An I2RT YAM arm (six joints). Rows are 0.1 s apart.
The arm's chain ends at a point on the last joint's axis. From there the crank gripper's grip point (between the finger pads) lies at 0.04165 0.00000 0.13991 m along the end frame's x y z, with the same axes.
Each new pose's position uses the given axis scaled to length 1; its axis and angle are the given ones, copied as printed.
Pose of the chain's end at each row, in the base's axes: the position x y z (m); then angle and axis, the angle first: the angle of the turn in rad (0 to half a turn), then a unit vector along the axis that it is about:
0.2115, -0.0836, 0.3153, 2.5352, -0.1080, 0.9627, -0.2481
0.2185, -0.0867, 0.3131, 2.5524, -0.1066, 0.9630, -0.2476
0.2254, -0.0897, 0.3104, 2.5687, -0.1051, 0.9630, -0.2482
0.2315, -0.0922, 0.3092, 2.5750, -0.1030, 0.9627, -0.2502
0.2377, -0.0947, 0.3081, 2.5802, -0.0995, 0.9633, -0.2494
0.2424, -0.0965, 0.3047, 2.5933, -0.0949, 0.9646, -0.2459
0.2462, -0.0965, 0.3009, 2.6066, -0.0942, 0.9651, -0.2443
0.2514, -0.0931, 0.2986, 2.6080, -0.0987, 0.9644, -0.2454
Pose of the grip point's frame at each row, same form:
0.2618, -0.1496, 0.1952, 2.5352, -0.1080, 0.9627, -0.2481
0.2664, -0.1531, 0.1922, 2.5524, -0.1066, 0.9630, -0.2476
0.2710, -0.1566, 0.1889, 2.5687, -0.1051, 0.9630, -0.2482
0.2761, -0.1598, 0.1878, 2.5750, -0.1030, 0.9627, -0.2502
0.2814, -0.1623, 0.1863, 2.5802, -0.0995, 0.9633, -0.2494
0.2839, -0.1635, 0.1818, 2.5933, -0.0949, 0.9646, -0.2459
0.2859, -0.1634, 0.1774, 2.6066, -0.0942, 0.9651, -0.2443
0.2912, -0.1603, 0.1753, 2.6080, -0.0987, 0.9644, -0.2454

